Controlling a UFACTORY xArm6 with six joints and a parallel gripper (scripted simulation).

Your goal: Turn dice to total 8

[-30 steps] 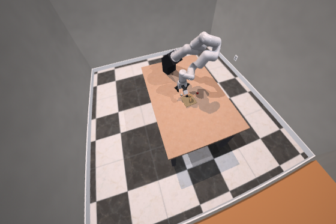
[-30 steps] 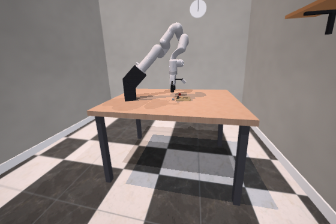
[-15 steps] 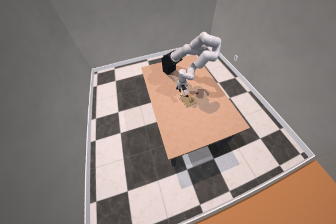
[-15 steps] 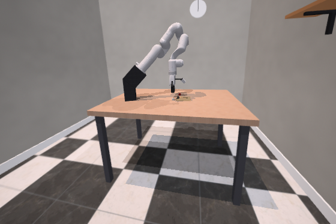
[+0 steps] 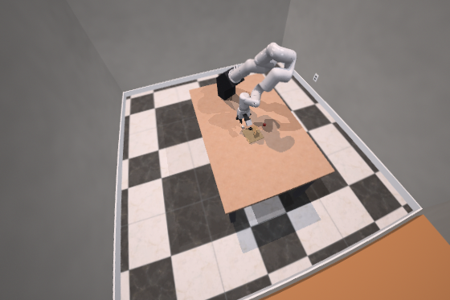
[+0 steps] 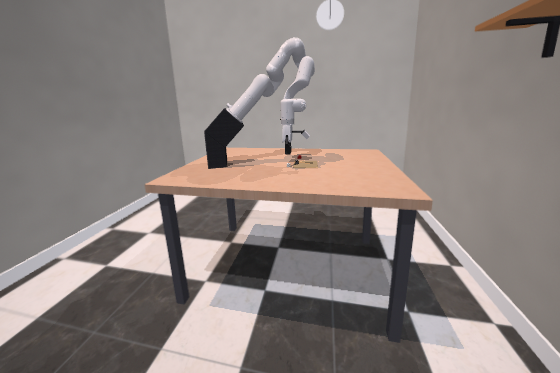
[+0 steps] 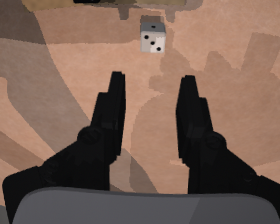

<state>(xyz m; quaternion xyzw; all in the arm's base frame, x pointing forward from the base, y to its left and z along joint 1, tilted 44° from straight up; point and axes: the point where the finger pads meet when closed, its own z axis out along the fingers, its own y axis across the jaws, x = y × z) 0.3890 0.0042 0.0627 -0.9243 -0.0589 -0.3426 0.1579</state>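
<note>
The white die is 9 cm below my hand. The rest, counted from my hand: tan mat: 10 cm below, 8 cm ahead, 7 cm to the left; then red die: 19 cm to the left, 9 cm below.
</note>
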